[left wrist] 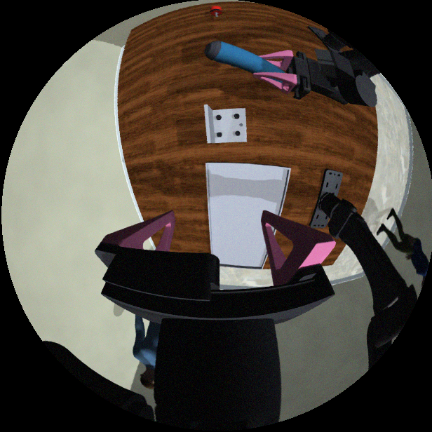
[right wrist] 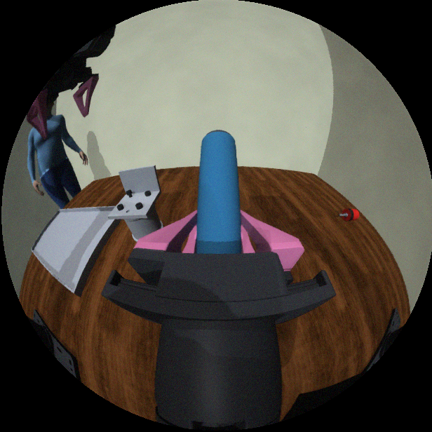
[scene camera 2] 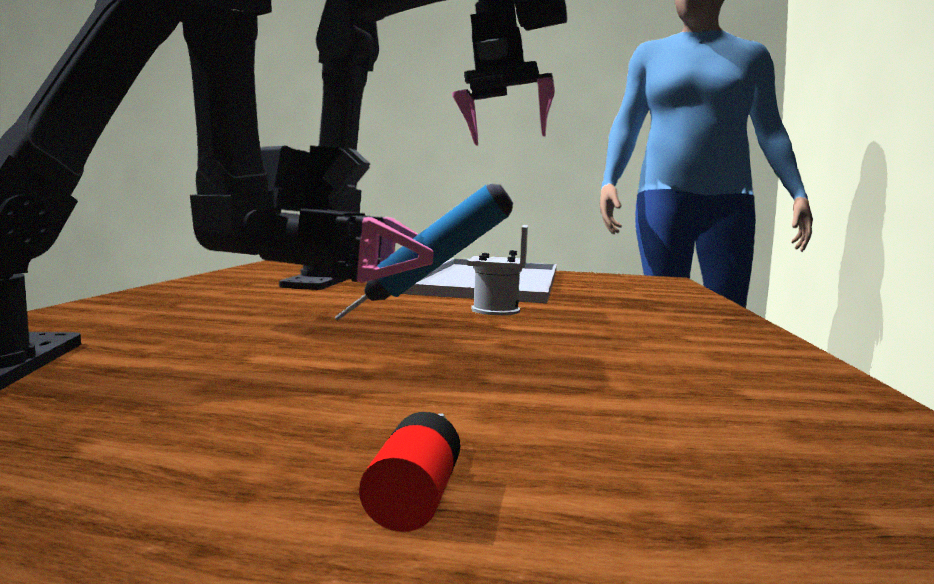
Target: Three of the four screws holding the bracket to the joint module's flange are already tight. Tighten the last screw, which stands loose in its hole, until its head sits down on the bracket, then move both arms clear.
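Frame: origin at the left arm's base, x ahead, y left, z up, level; millimetres.
Seen in the pictures: left gripper, between the fingertips: [scene camera 2: 509, 140]; right gripper, between the fingertips: [scene camera 2: 438, 256]; left arm's base, origin of its link: [scene camera 2: 322, 280].
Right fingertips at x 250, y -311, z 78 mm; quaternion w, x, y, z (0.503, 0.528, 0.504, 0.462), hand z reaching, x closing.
Note:
Pixels of each thing's top centre, then the offset from my right fingertips to it. "*": a spot on its surface instead. Level surfaces: height alone.
- grey joint module, centre of its top: [scene camera 2: 497, 261] dx +54, dy +129, dz -15 mm
- screw, centre of its top: [scene camera 2: 513, 250] dx +72, dy +148, dz -1 mm
- blue screwdriver, a spot on its surface: [scene camera 2: 451, 223] * dx +16, dy -20, dz +36 mm
- black cylinder, centre of its top: [scene camera 2: 423, 417] dx +61, dy -367, dz -44 mm
- table, height of its surface: dz -78 mm
The pale bracket [scene camera 2: 524, 245] [left wrist: 228, 125] [right wrist: 140, 179] lies on the grey joint module [scene camera 2: 495, 290] [right wrist: 144, 226], its upright wall on the right in scene camera 2. Four black screw heads show in both wrist views. The screw [scene camera 2: 512, 253] [left wrist: 219, 134] [right wrist: 129, 193] near the wall on the tray side looks higher than the others. My right gripper [scene camera 2: 429, 256] [left wrist: 252, 66] [right wrist: 218, 214] is shut on the blue screwdriver [scene camera 2: 451, 223] [left wrist: 237, 56] [right wrist: 218, 185], held tilted, shaft down-left, apart from the bracket. My left gripper [scene camera 2: 510, 139] [left wrist: 217, 214] [right wrist: 66, 124] is open and empty, high above the table.
A shallow grey tray [scene camera 2: 540, 276] [left wrist: 235, 220] [right wrist: 70, 235] lies behind the joint module in scene camera 2. A red and black cylinder [scene camera 2: 413, 454] [left wrist: 216, 10] [right wrist: 351, 215] lies in the foreground there. A person [scene camera 2: 695, 117] stands beyond the table [scene camera 2: 619, 413].

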